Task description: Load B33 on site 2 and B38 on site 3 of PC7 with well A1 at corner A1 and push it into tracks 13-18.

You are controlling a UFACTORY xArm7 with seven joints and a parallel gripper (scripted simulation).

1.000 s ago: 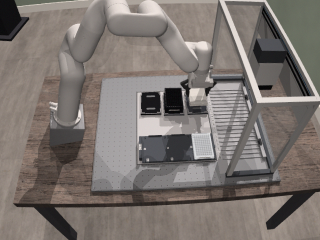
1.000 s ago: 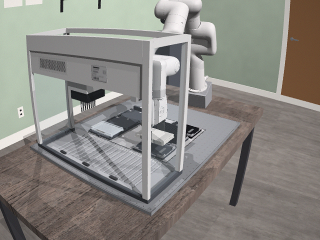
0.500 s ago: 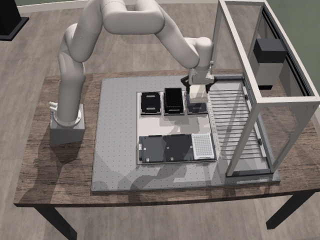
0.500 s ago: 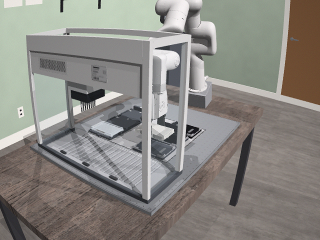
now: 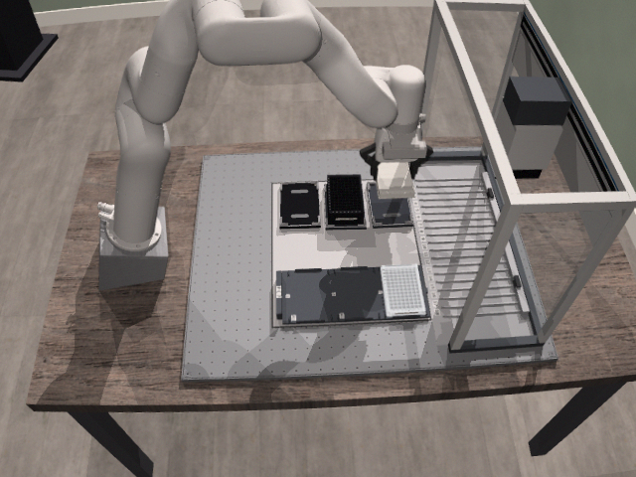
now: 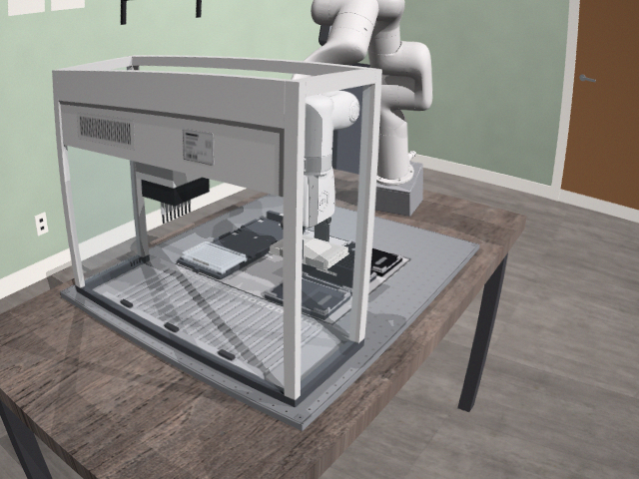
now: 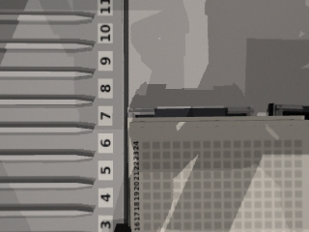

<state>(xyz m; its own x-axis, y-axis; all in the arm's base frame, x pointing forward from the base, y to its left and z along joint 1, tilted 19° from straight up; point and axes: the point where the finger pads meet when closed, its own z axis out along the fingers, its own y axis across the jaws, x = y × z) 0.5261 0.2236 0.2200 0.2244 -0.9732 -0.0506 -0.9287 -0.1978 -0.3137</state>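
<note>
My gripper is now 28 cm to the left of the dark carrier PC7, 10 cm above it and 5 cm past it. From my hand the other things lie so: nest S3: 11 cm below; then cream 384-well plate B33: 1 cm below; then black deep-well block B83: 11 cm behind, 9 cm below, 3 cm to the right.
</note>
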